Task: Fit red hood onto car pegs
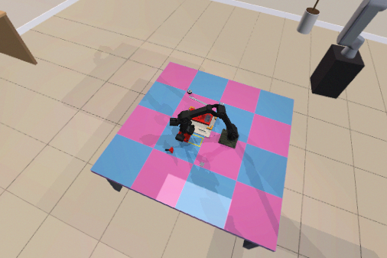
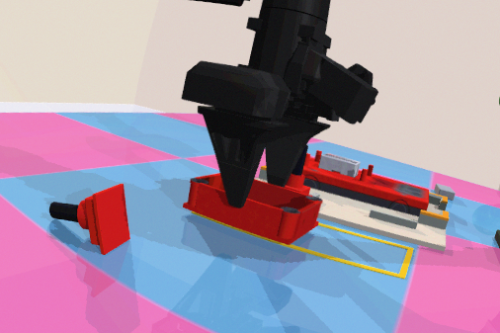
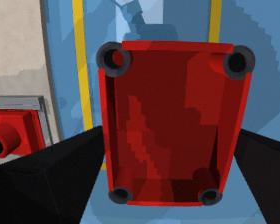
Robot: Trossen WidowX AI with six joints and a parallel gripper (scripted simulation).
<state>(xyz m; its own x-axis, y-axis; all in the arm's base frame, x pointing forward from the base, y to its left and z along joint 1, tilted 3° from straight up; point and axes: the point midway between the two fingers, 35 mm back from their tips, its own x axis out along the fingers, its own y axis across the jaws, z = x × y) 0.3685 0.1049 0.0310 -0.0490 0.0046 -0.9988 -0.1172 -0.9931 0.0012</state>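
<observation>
The red hood is 1 cm below my gripper tip. The rest, counted from my gripper tip: grey jig: 7 cm behind, 20 cm to the right, 1 cm below; grey engine block: 4 cm behind, 22 cm to the right.
</observation>
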